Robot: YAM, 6 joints.
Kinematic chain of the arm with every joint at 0, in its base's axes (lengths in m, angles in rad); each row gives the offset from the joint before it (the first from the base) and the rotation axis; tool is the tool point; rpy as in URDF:
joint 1: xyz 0 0 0.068 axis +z
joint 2: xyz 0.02 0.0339 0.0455 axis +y
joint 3: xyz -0.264 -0.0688 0 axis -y
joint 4: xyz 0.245 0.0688 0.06 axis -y
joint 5: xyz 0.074 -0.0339 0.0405 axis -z
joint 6: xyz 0.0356 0 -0.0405 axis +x
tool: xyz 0 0 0 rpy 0 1.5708 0
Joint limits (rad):
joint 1: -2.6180..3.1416
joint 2: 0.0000..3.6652
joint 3: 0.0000..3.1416
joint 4: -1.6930..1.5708
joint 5: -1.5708..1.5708
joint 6: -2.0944..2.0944
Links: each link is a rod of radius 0.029 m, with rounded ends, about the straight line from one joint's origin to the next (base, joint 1, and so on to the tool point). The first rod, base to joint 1, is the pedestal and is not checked.
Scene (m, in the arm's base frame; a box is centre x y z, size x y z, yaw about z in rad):
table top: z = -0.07
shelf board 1: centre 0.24 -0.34 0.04 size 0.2 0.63 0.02 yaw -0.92
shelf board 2: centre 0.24 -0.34 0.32 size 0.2 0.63 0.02 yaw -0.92
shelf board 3: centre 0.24 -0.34 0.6 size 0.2 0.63 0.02 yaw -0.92
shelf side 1: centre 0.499 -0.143 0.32 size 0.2 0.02 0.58 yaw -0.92
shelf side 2: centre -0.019 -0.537 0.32 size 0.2 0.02 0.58 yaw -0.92
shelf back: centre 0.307 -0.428 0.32 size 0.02 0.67 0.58 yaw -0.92
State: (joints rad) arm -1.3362 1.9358 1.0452 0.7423 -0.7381 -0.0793
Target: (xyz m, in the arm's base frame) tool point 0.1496 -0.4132 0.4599
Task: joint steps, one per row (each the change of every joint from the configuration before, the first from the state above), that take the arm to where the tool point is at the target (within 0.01 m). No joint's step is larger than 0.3 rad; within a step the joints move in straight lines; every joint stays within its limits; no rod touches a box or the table.
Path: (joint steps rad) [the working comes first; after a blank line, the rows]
Joints at the target: -1.2713 1.9105 1.8073 0.7641 -0.6324 -0.0793
Straight joint move there: touches shelf board 2.

1: -0.1367 -0.2784 -0.2981 -0.0065 -0.0427 0.0000
2: -0.1366 -0.2784 -0.2981 -0.0065 -0.0427 0.0000
3: 0.0233 -0.0514 0.2257 0.0127 0.0336 0.0000
4: 0.0234 -0.0514 0.2258 0.0126 0.0336 0.0000
5: 0.0234 -0.0514 0.2258 0.0127 0.0337 0.0000
6: 0.0894 0.2286 0.2270 -0.0011 0.0300 0.0000
7: 0.0893 0.2286 0.2270 -0.0011 0.0301 0.0000
8: 0.0894 0.2285 0.2270 -0.0010 0.0301 0.0000

